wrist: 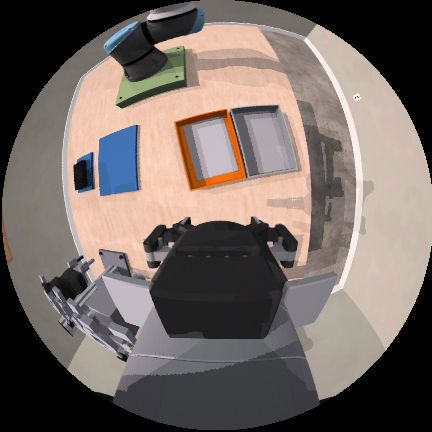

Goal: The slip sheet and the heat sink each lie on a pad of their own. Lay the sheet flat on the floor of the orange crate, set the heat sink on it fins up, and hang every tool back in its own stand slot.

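Frame: origin at the arm's base, x back, y left, z down, level; millimetres.
Seen in the pictures: arm's base, link origin: [146, 66].
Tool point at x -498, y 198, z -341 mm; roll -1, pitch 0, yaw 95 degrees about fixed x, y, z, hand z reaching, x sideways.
Pixels of each thing's top centre, then the offset from my tool point to it. "spot": a spot on its surface instead.
- heat sink, top centre: [77, 175] dy -499, dx +162, dz +336 mm
- small blue pad, surface spot: [89, 187] spot: dy -456, dx +103, dz +366 mm
- larger blue pad, surface spot: [118, 161] spot: dy -295, dx +156, dz +366 mm
- orange crate, surface spot: [217, 181] spot: dy -2, dx +49, dz +373 mm
- light grey flat panel, top centre: [209, 146] dy -14, dx +145, dz +371 mm
- grey crate, surface spot: [272, 172] spot: dy +134, dx +64, dz +334 mm
- dark tool, top centre: [49, 302] dy -370, dx -108, dz +12 mm
My gripper [220, 223], the adaptive one with black linked fingers, is open and empty, its fingertips wide apart above the table's near part. The heat sink [80, 175] is black and ribbed and sits on a small blue pad [89, 187] at the far left. The larger blue pad [118, 161] beside it is bare. The orange crate [217, 181] stands at the middle. A light grey flat panel [215, 150], which looks like the slip sheet, covers most of its floor, with an orange margin around it. The tool stand [107, 330] shows in part at lower left.
A grey crate [272, 174] stands against the orange crate's right side. The arm's base is on a green plate [172, 82] at the back. A dark tool [70, 284] hangs at the stand. Pale grey plates [128, 296] [312, 300] flank the gripper body.
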